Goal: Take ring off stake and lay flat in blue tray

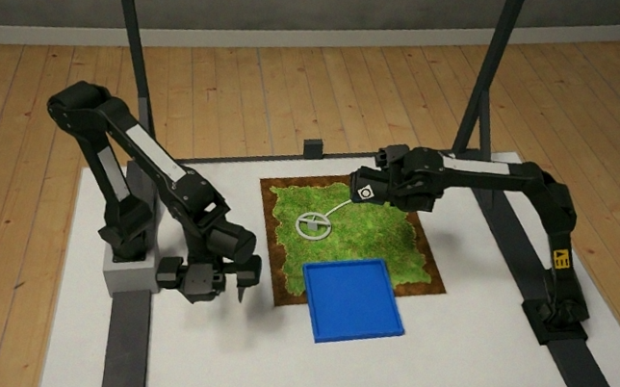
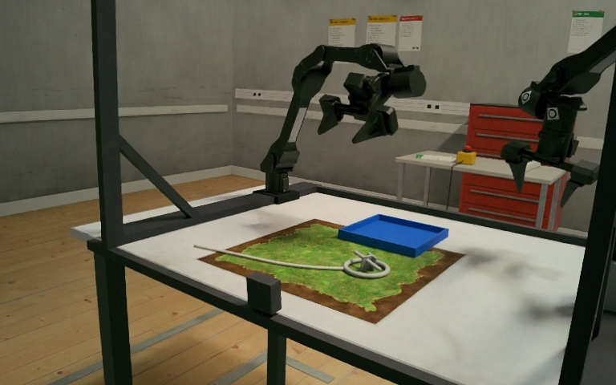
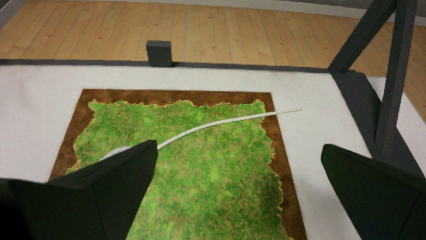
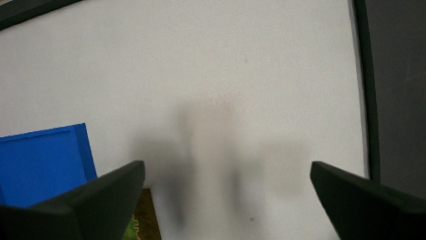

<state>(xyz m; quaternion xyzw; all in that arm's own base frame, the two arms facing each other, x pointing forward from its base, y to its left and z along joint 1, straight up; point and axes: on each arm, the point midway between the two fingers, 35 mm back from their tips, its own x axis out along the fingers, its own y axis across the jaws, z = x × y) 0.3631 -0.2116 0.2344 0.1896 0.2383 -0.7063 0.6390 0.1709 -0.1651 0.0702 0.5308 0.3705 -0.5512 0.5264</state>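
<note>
My right gripper is now 320 mm past the grey stake, 180 mm to the right of it and 160 mm above it. Round my right hand: ring 320 mm behind, 180 mm to the left, 160 mm below; blue tray 280 mm to the left, 160 mm below, 120 mm behind; grass mat 320 mm behind, 260 mm to the left, 180 mm below.
</note>
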